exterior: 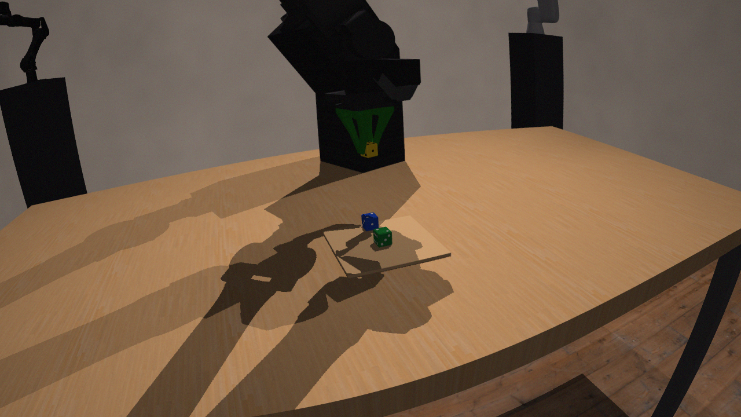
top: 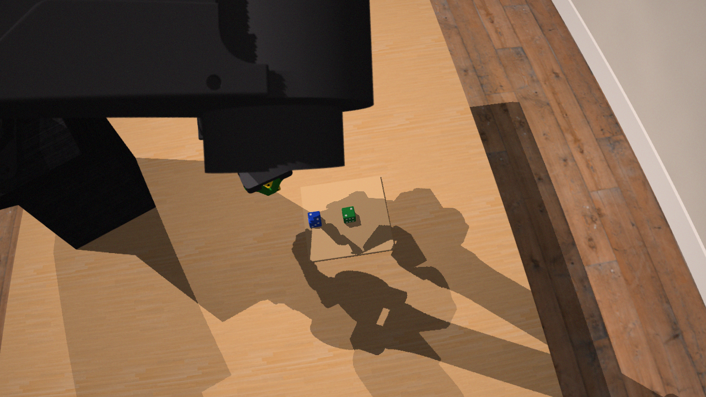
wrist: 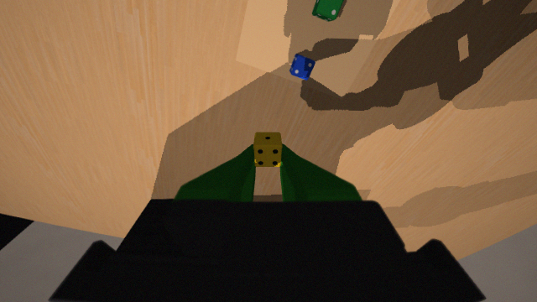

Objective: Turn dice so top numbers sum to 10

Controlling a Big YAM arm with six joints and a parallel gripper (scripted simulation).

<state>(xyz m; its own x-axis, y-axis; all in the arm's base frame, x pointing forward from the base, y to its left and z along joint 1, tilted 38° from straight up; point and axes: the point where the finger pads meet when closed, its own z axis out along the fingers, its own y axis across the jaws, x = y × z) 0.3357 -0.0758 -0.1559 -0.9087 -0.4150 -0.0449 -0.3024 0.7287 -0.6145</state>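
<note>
My hand is 100 mm above the blue die, 60 mm short of it and 20 mm to the left of it. Also, from my hand: green die 120 mm ahead, 100 mm below, 20 mm to the right; tan mat 110 mm below, 110 mm ahead, 20 mm to the right; yellow die 10 mm ahead.
</note>
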